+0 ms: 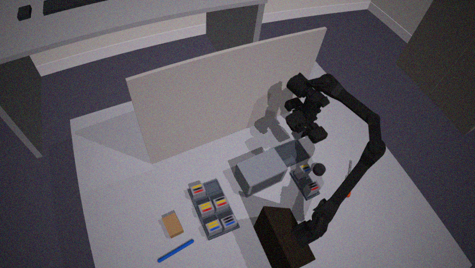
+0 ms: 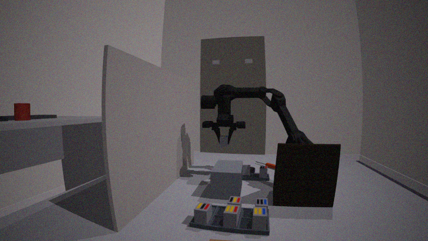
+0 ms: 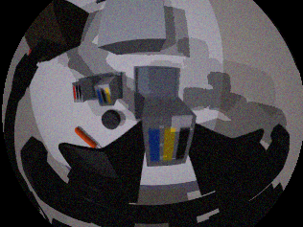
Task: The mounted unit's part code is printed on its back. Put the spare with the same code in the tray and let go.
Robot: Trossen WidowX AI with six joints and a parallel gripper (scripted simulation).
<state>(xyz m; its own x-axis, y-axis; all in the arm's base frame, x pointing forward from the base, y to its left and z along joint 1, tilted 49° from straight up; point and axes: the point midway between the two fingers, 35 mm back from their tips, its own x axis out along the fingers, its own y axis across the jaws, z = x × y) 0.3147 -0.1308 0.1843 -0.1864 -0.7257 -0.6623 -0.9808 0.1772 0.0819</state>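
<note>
My gripper tip is now 14 cm above the tray. From my gripper tip the other things lie so: grey box 3 cm behind, 19 cm to the left, 10 cm below; holder 14 cm behind, 3 cm to the left, 14 cm below; tall grey panel 21 cm ahead, 16 cm to the left, 8 cm above.
</note>
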